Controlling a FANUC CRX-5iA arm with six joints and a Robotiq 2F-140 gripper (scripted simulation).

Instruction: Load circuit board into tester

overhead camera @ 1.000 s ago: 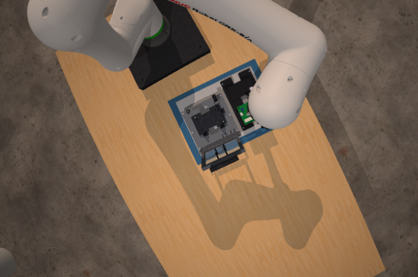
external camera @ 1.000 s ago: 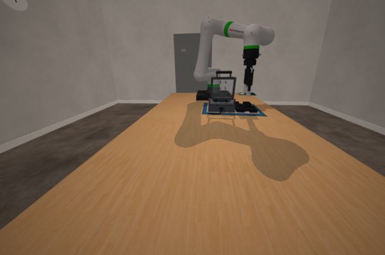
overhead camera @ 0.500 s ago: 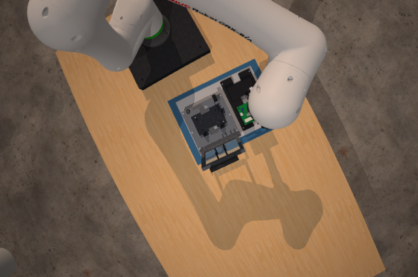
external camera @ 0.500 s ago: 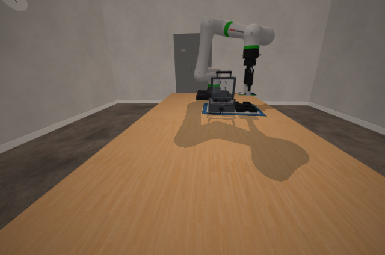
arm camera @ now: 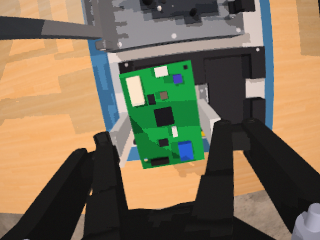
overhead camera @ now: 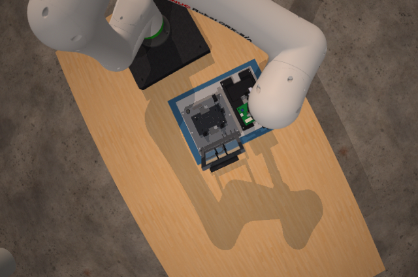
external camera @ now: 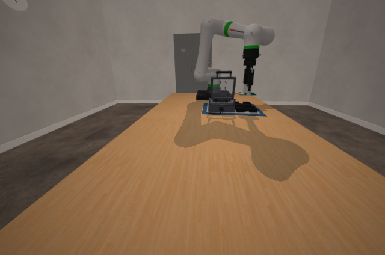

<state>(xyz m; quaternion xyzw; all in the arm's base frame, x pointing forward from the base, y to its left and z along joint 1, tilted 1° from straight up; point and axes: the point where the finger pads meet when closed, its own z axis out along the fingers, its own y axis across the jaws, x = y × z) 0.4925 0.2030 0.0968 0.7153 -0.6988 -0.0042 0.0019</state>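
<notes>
Now: hand 20 mm above the green circuit board. Round my hand: clear lid 170 mm to the right, 80 mm ahead, 40 mm above; black latch hook 110 mm to the right, 110 mm behind, 50 mm below; tester 130 mm to the right, 30 mm below, 10 mm behind.
</notes>
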